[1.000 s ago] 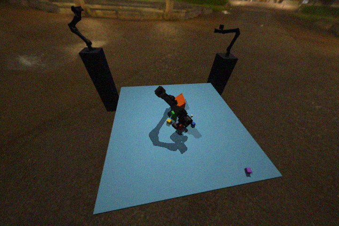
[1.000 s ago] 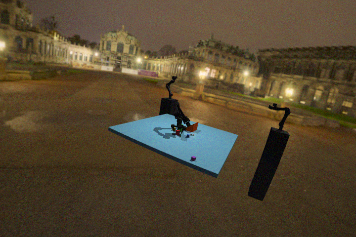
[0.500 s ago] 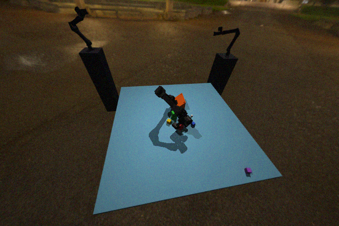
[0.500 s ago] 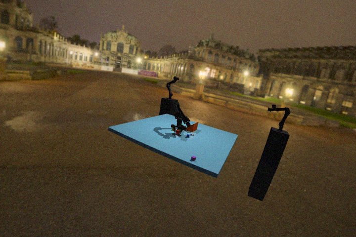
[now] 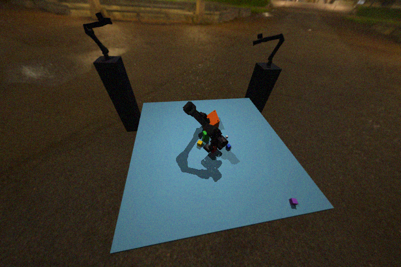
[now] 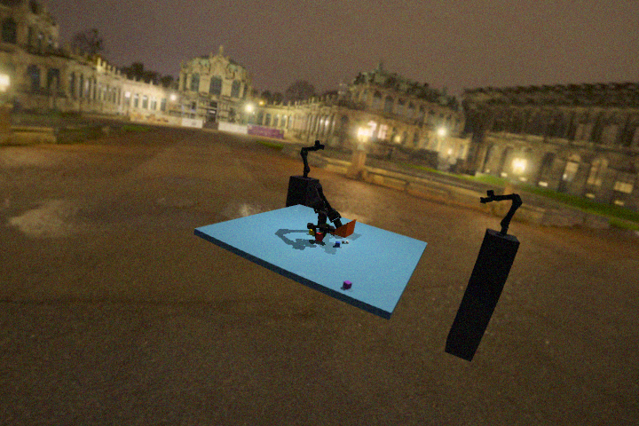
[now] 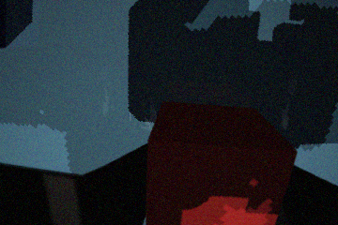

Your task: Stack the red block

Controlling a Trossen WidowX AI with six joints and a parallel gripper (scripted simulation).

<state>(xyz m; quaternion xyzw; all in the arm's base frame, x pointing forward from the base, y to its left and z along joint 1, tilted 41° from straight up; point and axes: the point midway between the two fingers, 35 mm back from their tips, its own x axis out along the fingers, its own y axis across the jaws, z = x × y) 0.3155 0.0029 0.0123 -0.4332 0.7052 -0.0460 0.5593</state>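
My gripper tip is 7 cm past the yellow cube, 10 cm to the left of it and 1 cm below it. Also, from my gripper tip: small white piece (13 cm behind, 16 cm to the left); blue cube (2 cm behind, 14 cm to the left); red block (2 cm above).
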